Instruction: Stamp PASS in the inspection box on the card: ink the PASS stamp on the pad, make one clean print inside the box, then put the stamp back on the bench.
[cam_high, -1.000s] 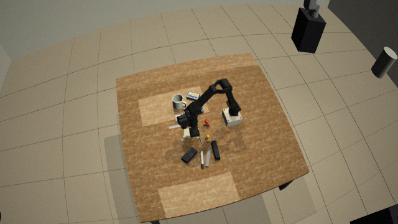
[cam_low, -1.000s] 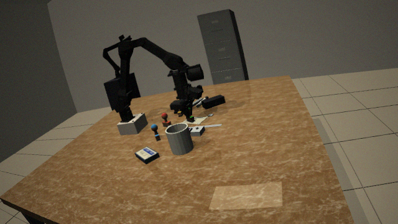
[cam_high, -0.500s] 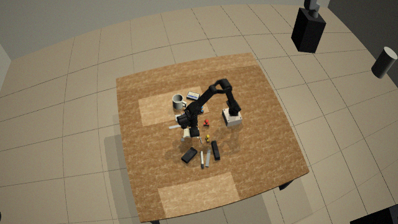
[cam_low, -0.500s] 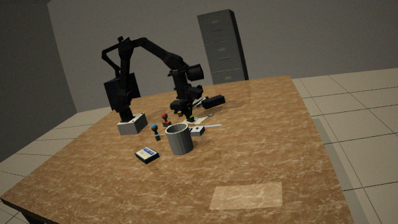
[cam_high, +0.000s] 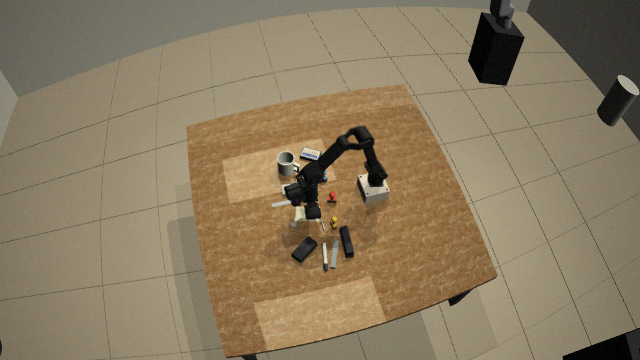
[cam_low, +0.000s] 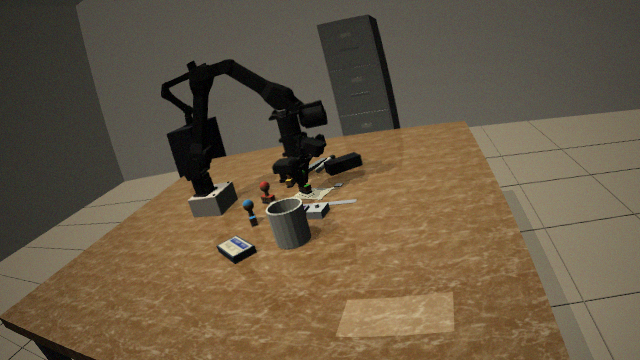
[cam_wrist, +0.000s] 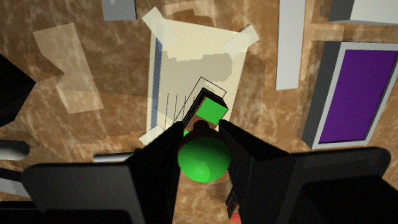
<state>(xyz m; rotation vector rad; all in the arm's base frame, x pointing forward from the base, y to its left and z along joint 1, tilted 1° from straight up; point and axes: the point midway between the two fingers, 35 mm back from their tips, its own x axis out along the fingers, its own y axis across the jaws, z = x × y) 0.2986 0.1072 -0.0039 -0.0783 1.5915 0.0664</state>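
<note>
Right now my gripper tip is 30 mm above the card, 10 mm to the right of it and 10 mm short of it. From my gripper tip the other things lie so: yellow stamp (100 mm behind, 70 mm to the left, 10 mm below); purple ink pad (130 mm to the right, 30 mm below, 20 mm ahead); red stamp (100 mm behind, 50 mm to the right, 10 mm below).
</note>
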